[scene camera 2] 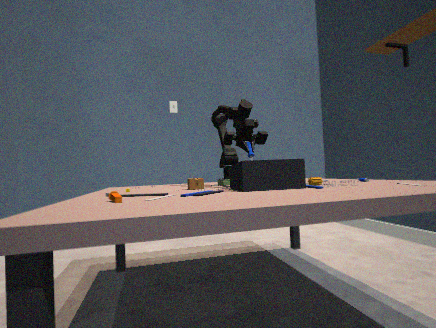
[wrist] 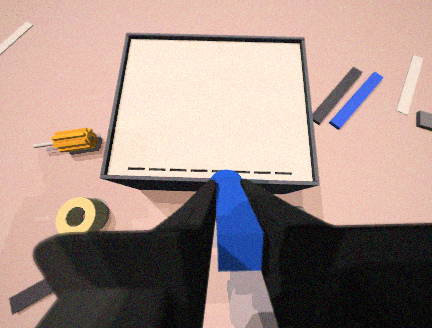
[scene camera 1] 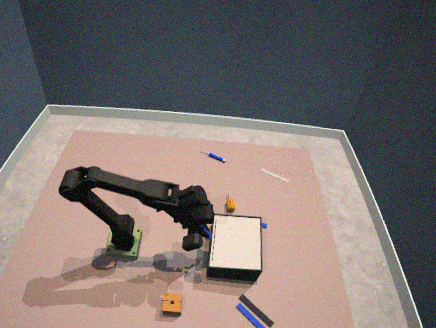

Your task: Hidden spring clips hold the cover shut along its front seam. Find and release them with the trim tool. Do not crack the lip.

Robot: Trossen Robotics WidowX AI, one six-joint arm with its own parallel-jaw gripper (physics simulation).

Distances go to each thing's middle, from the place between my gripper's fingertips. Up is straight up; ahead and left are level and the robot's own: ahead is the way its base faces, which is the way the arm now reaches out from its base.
Labels:
Now: the cover (scene camera 1: 237,244) 100 mm ahead of my hand, 10 mm to the left of it and 60 mm below it. From my hand the other things lie so: blue trim tool (wrist: 239,236): 10 mm behind; then yellow-handled screwdriver (wrist: 78,139): 90 mm ahead, 250 mm to the left, 130 mm below; then cream ring (wrist: 68,219): 20 mm behind, 190 mm to the left, 130 mm below.

